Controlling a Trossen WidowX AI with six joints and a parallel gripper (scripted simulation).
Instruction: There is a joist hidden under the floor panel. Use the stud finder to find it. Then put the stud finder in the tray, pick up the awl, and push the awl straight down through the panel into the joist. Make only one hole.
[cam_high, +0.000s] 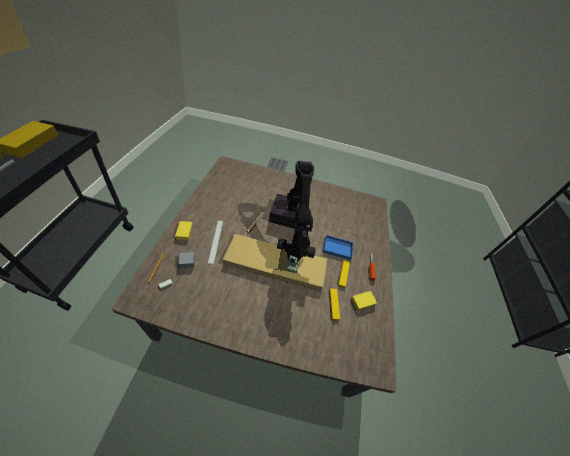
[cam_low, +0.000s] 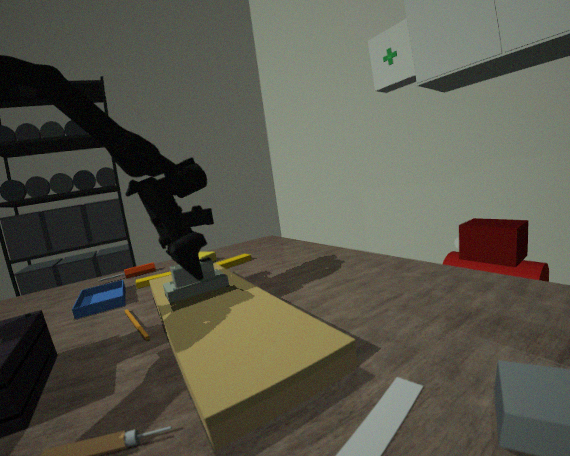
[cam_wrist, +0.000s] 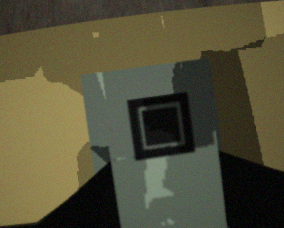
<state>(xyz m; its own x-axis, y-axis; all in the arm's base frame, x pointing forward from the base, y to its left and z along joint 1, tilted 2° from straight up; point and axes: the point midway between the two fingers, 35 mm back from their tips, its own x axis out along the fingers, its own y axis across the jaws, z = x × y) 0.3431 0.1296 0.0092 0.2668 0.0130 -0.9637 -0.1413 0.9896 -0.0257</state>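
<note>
The blue tray lies 250 mm behind my gripper tip, 210 mm to the left of it and 50 mm below it. From my gripper tip the other things lie so: grey stud finder 20 mm above, 10 mm ahead; awl 310 mm to the right, 130 mm behind, 60 mm below; square light 30 mm above, 20 mm ahead.
</note>
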